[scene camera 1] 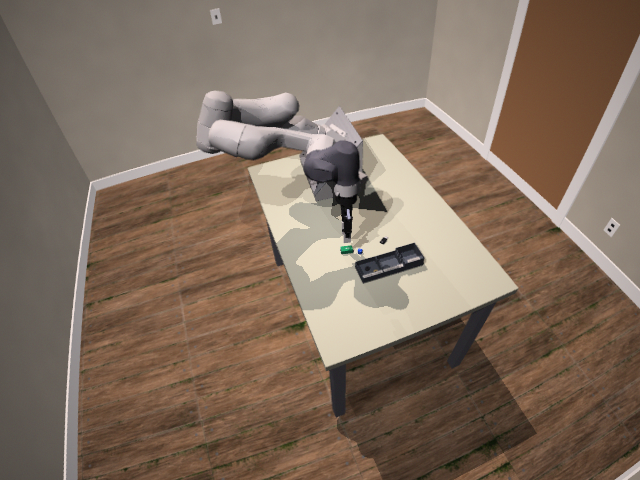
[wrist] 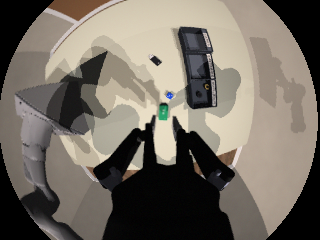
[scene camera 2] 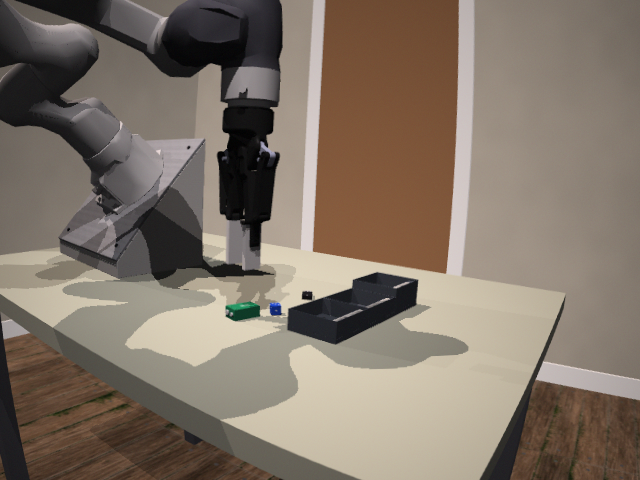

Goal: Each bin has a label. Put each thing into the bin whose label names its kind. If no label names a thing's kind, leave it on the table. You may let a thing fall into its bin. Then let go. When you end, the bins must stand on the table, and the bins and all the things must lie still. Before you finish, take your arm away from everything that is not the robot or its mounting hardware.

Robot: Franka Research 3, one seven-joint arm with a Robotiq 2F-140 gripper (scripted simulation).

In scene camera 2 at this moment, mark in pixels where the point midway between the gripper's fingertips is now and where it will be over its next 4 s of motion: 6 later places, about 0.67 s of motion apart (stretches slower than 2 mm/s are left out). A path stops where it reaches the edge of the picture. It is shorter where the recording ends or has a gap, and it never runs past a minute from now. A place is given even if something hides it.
My gripper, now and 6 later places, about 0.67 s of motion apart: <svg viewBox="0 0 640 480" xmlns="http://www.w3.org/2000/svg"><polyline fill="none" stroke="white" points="242,265 240,304 242,313 241,313 243,281 242,277 283,271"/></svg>
